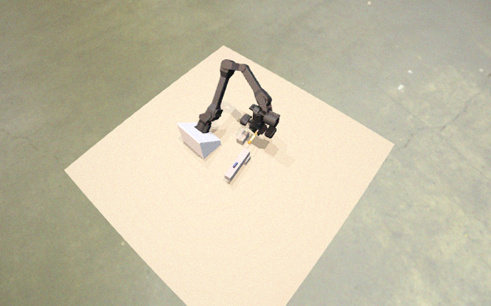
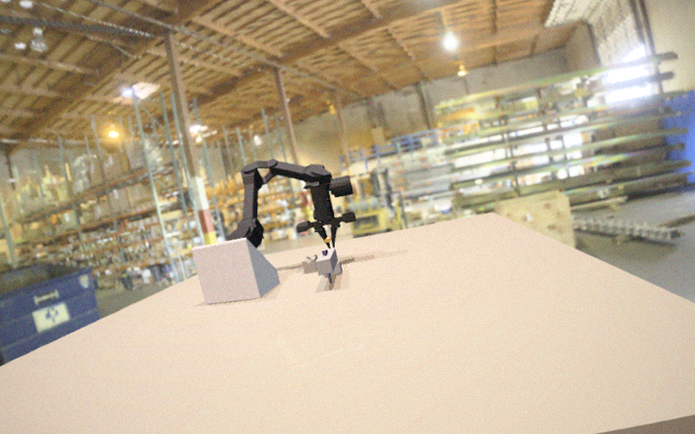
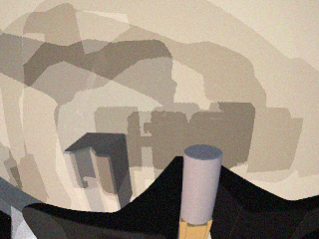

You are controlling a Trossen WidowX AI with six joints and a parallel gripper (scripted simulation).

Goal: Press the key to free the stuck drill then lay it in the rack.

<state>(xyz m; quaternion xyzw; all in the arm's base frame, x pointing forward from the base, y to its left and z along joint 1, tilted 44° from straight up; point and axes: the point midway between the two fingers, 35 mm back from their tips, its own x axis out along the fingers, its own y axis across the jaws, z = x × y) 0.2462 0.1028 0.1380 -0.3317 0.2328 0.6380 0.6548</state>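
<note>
The drill lies 40 mm to the right of my gripper tip and 40 mm above it. The rest, counted from my gripper tip: rack: 70 mm behind, 40 mm to the right, 30 mm below; blue key: 30 mm ahead, 230 mm to the right; housing block: 30 mm ahead, 200 mm to the right.
</note>
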